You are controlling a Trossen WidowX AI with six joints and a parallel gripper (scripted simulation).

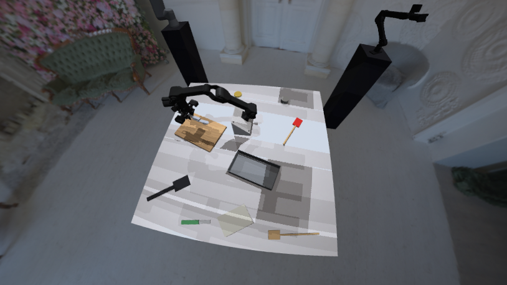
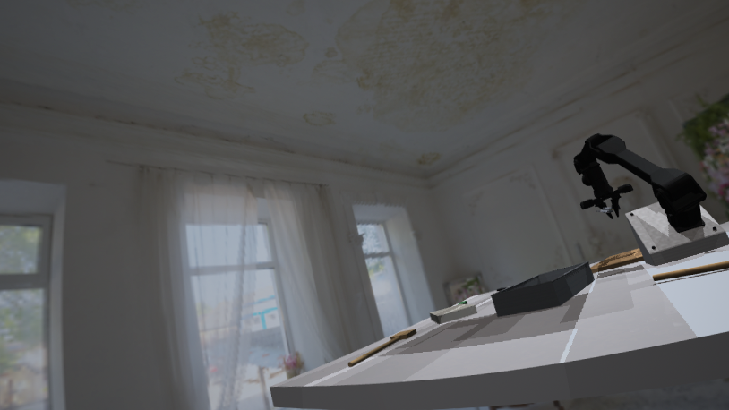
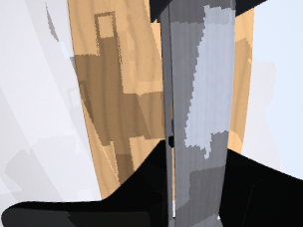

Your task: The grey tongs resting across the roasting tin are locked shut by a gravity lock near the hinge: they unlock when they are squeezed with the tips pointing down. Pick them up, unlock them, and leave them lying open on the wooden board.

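Right now the wooden board is 10 mm to the left of my gripper tip and 150 mm below it. Also, from my gripper tip: yellow disc (420 mm behind, 230 mm to the left, 150 mm below); then black spatula (470 mm ahead, 60 mm to the right, 150 mm below); then roasting tin (260 mm ahead, 480 mm to the left, 130 mm below).
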